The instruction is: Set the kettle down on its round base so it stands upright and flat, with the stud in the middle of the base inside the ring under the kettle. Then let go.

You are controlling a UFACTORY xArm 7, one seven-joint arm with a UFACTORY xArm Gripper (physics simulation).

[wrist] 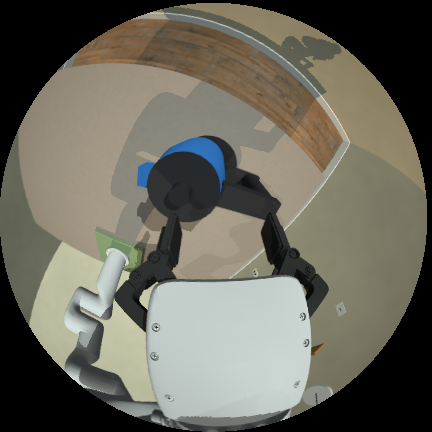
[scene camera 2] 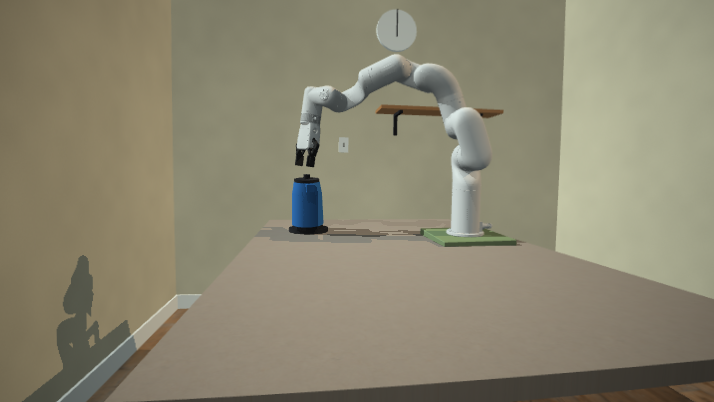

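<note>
The blue kettle (scene camera 2: 307, 205) (wrist: 212, 153) with a black lid and knob stands upright on its black round base (scene camera 2: 308, 230) (wrist: 229, 153) near the far left of the table. It looks level in the scene view. Its black handle (wrist: 247, 200) shows in the wrist view, on the right of the body. The stud and the ring are hidden under the kettle, so their fit cannot be seen. My gripper (scene camera 2: 305, 165) (wrist: 222, 222) is open and empty. In the scene view it hangs a little above the lid knob, apart from the kettle.
The arm stands on a green plate (scene camera 2: 480, 244) (wrist: 105, 241) at the right of the table (scene camera 2: 390, 310) (wrist: 75, 130). A wooden shelf (scene camera 2: 422, 109) and a round clock (scene camera 2: 387, 31) are on the back wall. The table's left edge runs close to the kettle.
</note>
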